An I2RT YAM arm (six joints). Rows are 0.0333 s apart.
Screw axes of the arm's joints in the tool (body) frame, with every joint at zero. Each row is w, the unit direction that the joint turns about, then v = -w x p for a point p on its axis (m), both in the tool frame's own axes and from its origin. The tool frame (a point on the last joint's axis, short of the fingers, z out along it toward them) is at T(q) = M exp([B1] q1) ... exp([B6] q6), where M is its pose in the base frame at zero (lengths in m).
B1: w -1 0 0 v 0 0.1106 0
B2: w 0 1 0 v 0.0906 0 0.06
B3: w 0 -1 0 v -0.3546 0 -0.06
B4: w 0 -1 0 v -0.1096 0 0
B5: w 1 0 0 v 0 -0.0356 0
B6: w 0 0 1 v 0 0 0
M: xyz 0.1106 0 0.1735 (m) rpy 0 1.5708 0 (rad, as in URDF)
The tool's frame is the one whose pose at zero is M.
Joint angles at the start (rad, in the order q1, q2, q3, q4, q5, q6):
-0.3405 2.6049 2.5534 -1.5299 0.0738 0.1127
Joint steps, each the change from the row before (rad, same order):
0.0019 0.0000 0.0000 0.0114 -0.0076 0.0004
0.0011 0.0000 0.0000 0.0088 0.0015 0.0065
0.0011 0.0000 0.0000 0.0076 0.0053 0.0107
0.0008 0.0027 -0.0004 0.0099 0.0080 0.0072
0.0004 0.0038 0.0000 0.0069 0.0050 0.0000
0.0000 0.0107 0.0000 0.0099 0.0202 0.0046
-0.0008 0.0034 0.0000 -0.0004 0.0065 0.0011
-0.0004 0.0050 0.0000 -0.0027 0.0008 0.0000
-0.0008 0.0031 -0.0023 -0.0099 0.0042 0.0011
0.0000 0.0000 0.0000 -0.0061 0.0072 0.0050
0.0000 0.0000 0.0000 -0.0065 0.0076 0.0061
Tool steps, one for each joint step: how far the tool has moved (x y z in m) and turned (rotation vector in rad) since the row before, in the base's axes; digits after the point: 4 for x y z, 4 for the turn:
0.0016 0.0007 0.0000 0.0034 -0.0133 0.0015
0.0011 0.0001 0.0000 -0.0044 -0.0082 -0.0054
0.0009 0.0001 0.0000 -0.0076 -0.0062 -0.0096
0.0012 -0.0003 -0.0013 -0.0098 -0.0044 -0.0065
0.0010 -0.0003 -0.0018 -0.0057 -0.0013 0.0003
0.0015 -0.0013 -0.0050 -0.0188 0.0069 -0.0051
0.0000 -0.0007 -0.0016 -0.0049 0.0056 -0.0021
-0.0001 -0.0002 -0.0024 0.0018 0.0075 -0.0004
-0.0012 -0.0002 -0.0021 0.0011 0.0157 -0.0019
-0.0007 0.0000 0.0000 -0.0050 0.0076 -0.0049
-0.0008 0.0000 0.0000 -0.0053 0.0079 -0.0060

